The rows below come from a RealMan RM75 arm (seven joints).
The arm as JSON. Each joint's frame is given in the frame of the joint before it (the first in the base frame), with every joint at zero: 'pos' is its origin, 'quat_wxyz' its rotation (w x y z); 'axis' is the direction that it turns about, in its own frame. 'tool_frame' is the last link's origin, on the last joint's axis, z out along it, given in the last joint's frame.
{
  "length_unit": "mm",
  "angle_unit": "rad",
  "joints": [
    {
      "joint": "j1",
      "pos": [
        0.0,
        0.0,
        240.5
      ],
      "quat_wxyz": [
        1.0,
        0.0,
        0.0,
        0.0
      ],
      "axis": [
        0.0,
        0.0,
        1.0
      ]
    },
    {
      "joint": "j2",
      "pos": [
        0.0,
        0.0,
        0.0
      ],
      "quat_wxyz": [
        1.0,
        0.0,
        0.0,
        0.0
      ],
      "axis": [
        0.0,
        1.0,
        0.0
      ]
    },
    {
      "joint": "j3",
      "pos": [
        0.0,
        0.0,
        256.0
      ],
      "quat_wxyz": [
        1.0,
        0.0,
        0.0,
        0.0
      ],
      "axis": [
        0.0,
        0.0,
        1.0
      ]
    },
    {
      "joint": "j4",
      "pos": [
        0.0,
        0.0,
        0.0
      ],
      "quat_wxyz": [
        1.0,
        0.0,
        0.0,
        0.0
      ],
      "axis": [
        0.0,
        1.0,
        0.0
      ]
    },
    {
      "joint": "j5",
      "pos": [
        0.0,
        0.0,
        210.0
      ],
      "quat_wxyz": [
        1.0,
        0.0,
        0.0,
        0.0
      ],
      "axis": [
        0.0,
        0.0,
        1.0
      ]
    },
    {
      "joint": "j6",
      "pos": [
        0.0,
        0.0,
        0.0
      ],
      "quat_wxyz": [
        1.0,
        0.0,
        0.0,
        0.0
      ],
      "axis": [
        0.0,
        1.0,
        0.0
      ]
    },
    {
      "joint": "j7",
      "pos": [
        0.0,
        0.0,
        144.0
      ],
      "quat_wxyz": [
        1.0,
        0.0,
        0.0,
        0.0
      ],
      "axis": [
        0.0,
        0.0,
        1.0
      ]
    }
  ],
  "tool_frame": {
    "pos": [
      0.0,
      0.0,
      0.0
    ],
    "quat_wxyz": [
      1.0,
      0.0,
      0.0,
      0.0
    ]
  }
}
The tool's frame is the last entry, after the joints.
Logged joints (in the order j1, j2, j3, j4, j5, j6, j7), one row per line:
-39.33, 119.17, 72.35, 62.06, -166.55, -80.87, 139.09
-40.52, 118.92, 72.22, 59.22, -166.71, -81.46, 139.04
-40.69, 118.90, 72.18, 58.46, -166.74, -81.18, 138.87
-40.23, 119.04, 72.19, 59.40, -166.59, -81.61, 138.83
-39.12, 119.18, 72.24, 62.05, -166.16, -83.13, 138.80
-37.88, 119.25, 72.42, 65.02, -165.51, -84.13, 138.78
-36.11, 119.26, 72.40, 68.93, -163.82, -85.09, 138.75
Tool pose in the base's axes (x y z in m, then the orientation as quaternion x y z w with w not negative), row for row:
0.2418, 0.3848, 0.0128, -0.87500, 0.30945, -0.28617, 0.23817
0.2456, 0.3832, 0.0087, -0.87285, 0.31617, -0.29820, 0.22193
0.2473, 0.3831, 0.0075, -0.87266, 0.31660, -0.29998, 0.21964
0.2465, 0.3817, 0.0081, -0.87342, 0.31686, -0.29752, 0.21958
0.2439, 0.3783, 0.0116, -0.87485, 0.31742, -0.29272, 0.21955
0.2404, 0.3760, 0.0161, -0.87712, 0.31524, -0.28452, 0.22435
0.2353, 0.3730, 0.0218, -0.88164, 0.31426, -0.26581, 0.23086
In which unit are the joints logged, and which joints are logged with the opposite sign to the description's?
The joints are logged in degrees. Opposite sign: j1, j3, j4.
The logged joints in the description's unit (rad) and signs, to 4 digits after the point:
0.6864, 2.0799, -1.2627, -1.0832, -2.9068, -1.4114, 2.4276
0.7072, 2.0755, -1.2605, -1.0336, -2.9096, -1.4217, 2.4267
0.7102, 2.0752, -1.2598, -1.0203, -2.9102, -1.4169, 2.4237
0.7021, 2.0776, -1.2600, -1.0367, -2.9075, -1.4244, 2.4230
0.6828, 2.0801, -1.2608, -1.0830, -2.9000, -1.4509, 2.4225
0.6611, 2.0813, -1.2640, -1.1348, -2.8887, -1.4683, 2.4222
0.6302, 2.0815, -1.2636, -1.2031, -2.8592, -1.4851, 2.4216

